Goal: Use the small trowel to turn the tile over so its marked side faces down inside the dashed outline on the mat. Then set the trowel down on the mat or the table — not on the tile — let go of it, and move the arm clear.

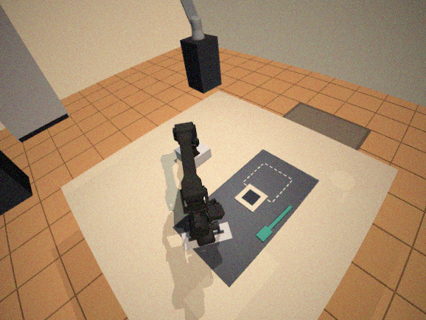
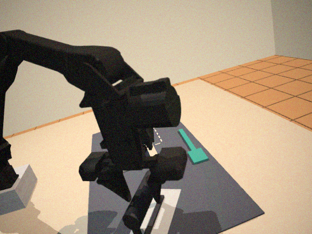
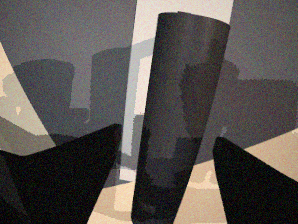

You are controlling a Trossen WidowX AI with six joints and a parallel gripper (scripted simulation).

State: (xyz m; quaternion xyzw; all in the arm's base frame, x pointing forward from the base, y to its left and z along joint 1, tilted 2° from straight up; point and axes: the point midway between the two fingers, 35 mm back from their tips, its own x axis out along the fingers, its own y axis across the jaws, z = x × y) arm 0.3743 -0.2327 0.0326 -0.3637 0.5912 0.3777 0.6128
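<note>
The dark-handled float is 10 mm ahead of my gripper tip, 20 mm to the left of it and 30 mm below it. The rest, counted from my gripper tip: white tile (10 mm ahead, 270 mm to the left, 60 mm below); then teal trowel (160 mm ahead, 230 mm to the left, 60 mm below); then grey mat (20 mm ahead, 250 mm to the left, 80 mm below).
</note>
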